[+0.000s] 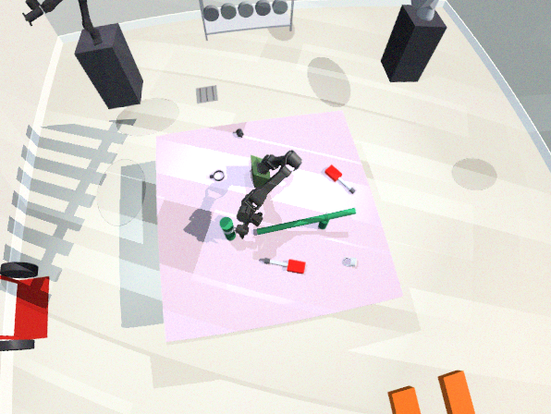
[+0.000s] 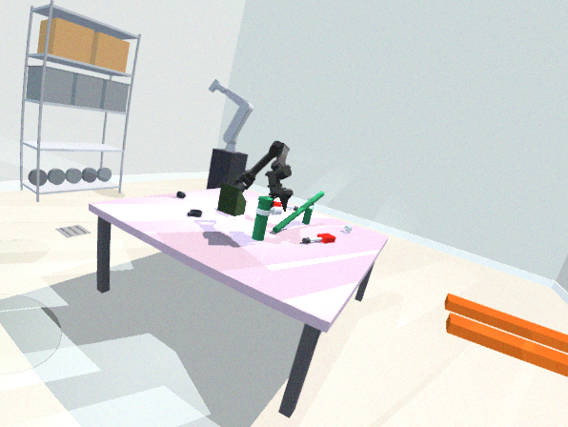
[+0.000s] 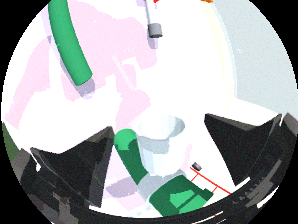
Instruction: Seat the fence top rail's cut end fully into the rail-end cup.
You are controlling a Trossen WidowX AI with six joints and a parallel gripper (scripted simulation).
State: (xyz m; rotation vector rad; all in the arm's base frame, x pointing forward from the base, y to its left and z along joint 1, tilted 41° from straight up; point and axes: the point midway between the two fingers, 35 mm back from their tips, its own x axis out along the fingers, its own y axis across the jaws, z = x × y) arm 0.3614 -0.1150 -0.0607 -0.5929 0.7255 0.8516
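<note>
Right now the white brace band is 50 mm to the right of my gripper tip, 30 mm behind it and 10 mm above it. From my gripper tip the other things lie so: small black part: 710 mm behind, 110 mm below, 30 mm to the left; short green post: 440 mm to the left, 30 mm below, 30 mm behind.
</note>
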